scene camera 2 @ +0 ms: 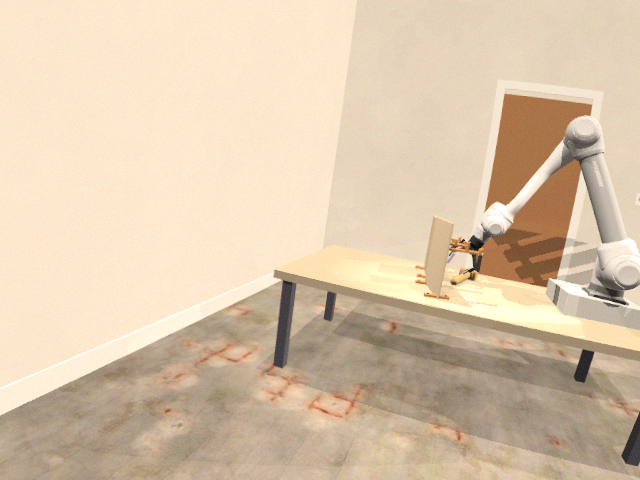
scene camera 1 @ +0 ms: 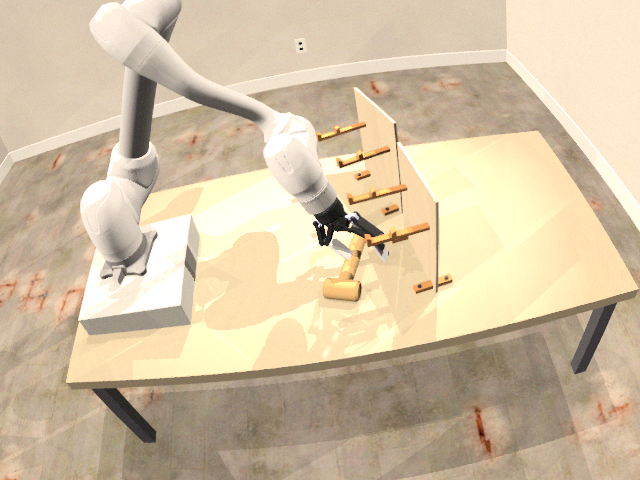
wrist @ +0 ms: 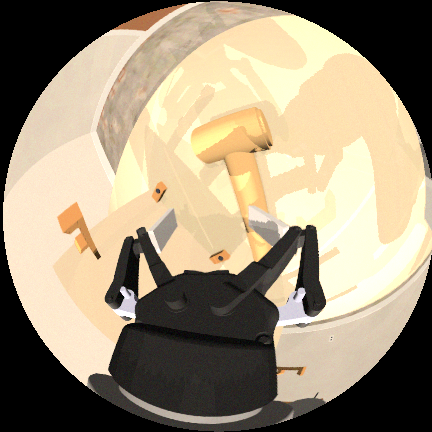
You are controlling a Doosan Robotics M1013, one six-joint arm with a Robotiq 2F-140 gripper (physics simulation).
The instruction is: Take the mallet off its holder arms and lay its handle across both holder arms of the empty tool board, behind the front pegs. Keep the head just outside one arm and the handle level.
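Where they show: gripper, fingertip midpoint: (scene camera 2: pixel 454 268) (scene camera 1: pixel 367 257) (wrist: pixel 210 215); arm's base, origin of the base link: (scene camera 2: pixel 604 297) (scene camera 1: pixel 129 255).
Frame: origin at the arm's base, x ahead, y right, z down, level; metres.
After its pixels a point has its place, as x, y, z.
The yellow mallet (scene camera 1: pixel 342 290) {0.668, 0.151, 0.042} (scene camera 2: pixel 461 279) {0.686, -0.039, 0.064} (wrist: pixel 232 135) {0.655, 0.125, 0.034} lies on the table in front of the boards, its head toward the near table edge and its handle pointing away. My gripper (scene camera 1: pixel 361 251) {0.737, 0.049, 0.032} (wrist: pixel 210 215) {0.737, 0.049, 0.032} is open with nothing between its fingers. In the wrist view its right finger overlaps the handle; whether they touch I cannot tell. The near tool board (scene camera 1: pixel 423 258) (scene camera 2: pixel 436 258) carries two orange holder arms, the nearer arm (scene camera 1: pixel 410 231) {0.853, 0.119, -0.116} and the farther arm (scene camera 1: pixel 379 194) {0.784, -0.030, -0.116}. The far tool board (scene camera 1: pixel 374 121) {0.790, -0.302, -0.179} has two holder arms as well. No mallet rests on either pair of arms.
The gripper's right-hand finger in scene camera 1 is close to the nearer holder arm. Orange feet (scene camera 1: pixel 422 286) {0.879, 0.130, 0.078} (wrist: pixel 159 191) {0.867, 0.125, 0.077} stand at the board bases on the table (scene camera 1: pixel 516 232) {1.199, -0.055, 0.090} (scene camera 2: pixel 351 268) {1.216, -0.262, 0.091}. The robot's white base block (scene camera 1: pixel 139 315) {0.096, 0.225, 0.023} stands at the left in scene camera 1.
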